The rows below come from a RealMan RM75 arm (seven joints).
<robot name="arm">
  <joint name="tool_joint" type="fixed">
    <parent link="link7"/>
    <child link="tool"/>
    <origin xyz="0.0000 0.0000 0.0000" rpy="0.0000 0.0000 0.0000"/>
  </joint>
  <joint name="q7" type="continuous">
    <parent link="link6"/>
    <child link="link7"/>
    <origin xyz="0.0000 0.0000 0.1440" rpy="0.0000 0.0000 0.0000"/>
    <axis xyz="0 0 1"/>
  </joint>
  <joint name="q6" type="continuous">
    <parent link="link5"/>
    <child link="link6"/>
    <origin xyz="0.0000 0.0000 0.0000" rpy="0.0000 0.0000 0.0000"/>
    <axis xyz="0 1 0"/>
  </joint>
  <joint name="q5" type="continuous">
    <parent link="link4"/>
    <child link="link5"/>
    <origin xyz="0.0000 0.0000 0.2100" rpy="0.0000 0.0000 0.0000"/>
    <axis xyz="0 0 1"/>
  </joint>
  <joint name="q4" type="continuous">
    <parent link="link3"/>
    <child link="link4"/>
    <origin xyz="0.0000 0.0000 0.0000" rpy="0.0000 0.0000 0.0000"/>
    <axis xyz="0 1 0"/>
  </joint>
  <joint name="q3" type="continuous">
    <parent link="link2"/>
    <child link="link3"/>
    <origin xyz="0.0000 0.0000 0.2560" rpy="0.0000 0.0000 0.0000"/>
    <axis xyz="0 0 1"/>
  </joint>
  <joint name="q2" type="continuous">
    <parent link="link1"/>
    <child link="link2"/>
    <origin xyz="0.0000 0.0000 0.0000" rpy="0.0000 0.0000 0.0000"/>
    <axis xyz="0 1 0"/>
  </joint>
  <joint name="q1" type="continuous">
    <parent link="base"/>
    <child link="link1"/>
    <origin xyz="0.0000 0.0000 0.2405" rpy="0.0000 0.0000 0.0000"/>
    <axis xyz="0 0 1"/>
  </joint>
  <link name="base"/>
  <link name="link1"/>
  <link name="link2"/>
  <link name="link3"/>
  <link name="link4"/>
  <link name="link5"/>
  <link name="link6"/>
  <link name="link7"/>
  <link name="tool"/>
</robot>
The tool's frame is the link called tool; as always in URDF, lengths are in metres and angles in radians. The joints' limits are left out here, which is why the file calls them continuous.
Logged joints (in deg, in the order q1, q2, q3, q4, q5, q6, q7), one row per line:
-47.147 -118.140 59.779 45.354 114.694 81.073 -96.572
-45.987 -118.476 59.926 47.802 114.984 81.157 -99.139
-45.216 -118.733 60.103 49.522 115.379 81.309 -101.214
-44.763 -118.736 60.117 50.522 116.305 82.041 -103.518
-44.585 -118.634 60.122 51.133 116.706 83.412 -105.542
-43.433 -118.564 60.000 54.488 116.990 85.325 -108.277
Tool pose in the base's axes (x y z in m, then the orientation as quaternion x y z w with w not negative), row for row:
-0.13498 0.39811 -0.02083 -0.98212 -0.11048 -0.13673 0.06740
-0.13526 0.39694 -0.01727 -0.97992 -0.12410 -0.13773 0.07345
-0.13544 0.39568 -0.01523 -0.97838 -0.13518 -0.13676 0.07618
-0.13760 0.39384 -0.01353 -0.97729 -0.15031 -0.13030 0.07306
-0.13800 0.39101 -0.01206 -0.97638 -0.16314 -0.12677 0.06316
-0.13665 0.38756 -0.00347 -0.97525 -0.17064 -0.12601 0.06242
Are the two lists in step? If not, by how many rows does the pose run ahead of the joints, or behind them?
They are in step.
